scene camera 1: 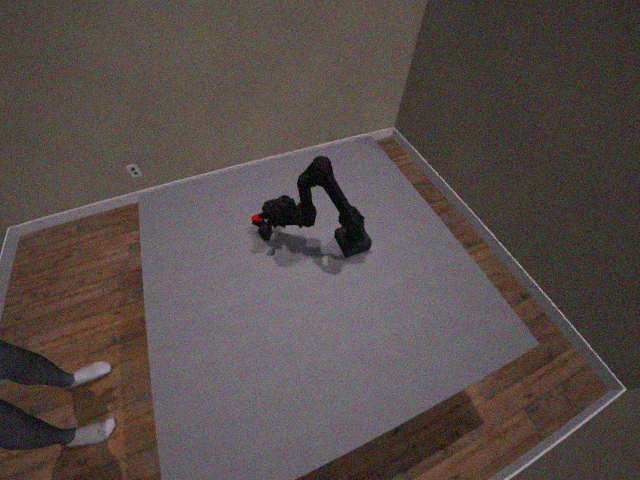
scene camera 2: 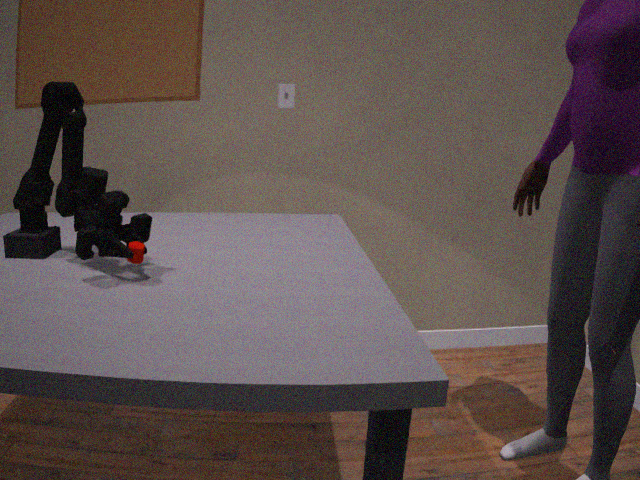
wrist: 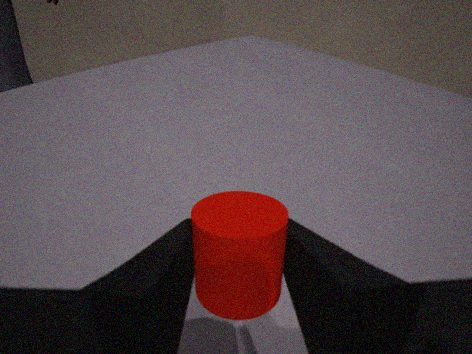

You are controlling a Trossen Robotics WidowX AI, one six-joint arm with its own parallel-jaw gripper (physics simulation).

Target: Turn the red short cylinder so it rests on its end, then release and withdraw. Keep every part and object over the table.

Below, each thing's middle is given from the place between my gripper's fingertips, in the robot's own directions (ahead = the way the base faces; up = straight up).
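My hand is 1 cm to the right of the red short cylinder (wrist: 239, 238) and 1 cm past it.
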